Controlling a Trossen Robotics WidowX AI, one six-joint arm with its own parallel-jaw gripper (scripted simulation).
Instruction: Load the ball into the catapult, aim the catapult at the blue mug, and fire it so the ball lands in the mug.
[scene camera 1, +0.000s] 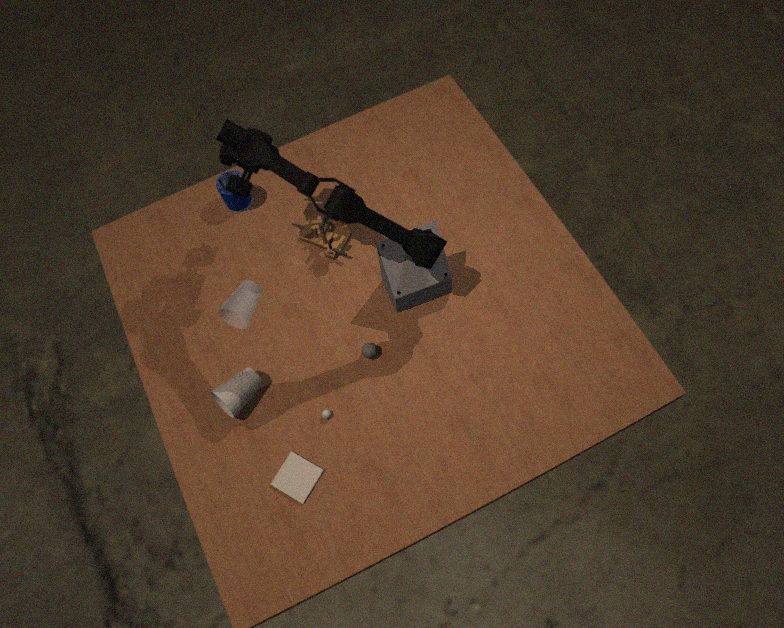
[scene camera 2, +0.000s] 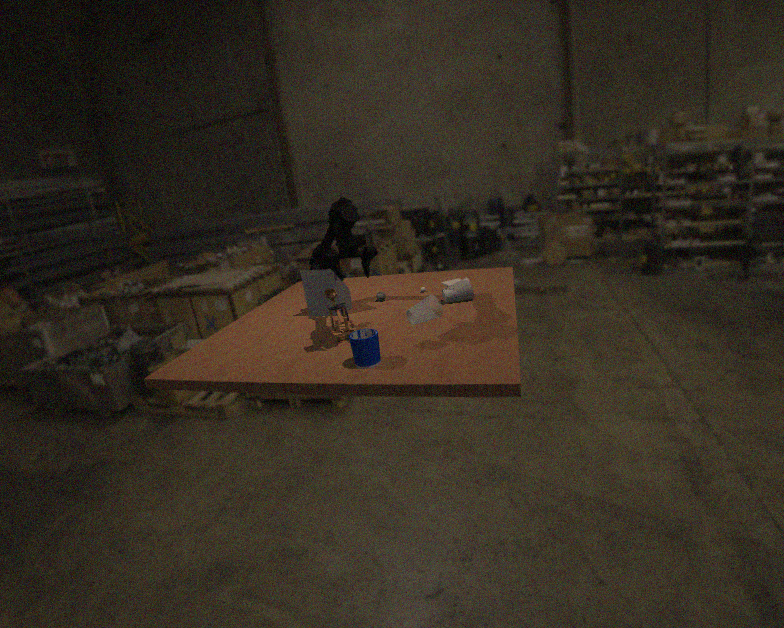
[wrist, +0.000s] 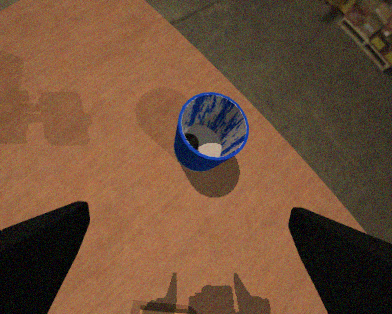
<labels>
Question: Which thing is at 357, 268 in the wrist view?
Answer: My gripper.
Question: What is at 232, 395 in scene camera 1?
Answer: A white cup.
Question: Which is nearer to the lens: the wooden catapult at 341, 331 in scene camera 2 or the blue mug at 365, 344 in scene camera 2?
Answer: The blue mug.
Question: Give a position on a white square tile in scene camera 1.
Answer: At 297, 477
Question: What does my gripper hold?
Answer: Nothing.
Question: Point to my gripper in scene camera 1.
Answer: At 243, 173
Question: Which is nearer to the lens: the blue mug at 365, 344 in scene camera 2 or the translucent cup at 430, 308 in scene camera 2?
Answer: The blue mug.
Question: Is my gripper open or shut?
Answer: Open.
</labels>
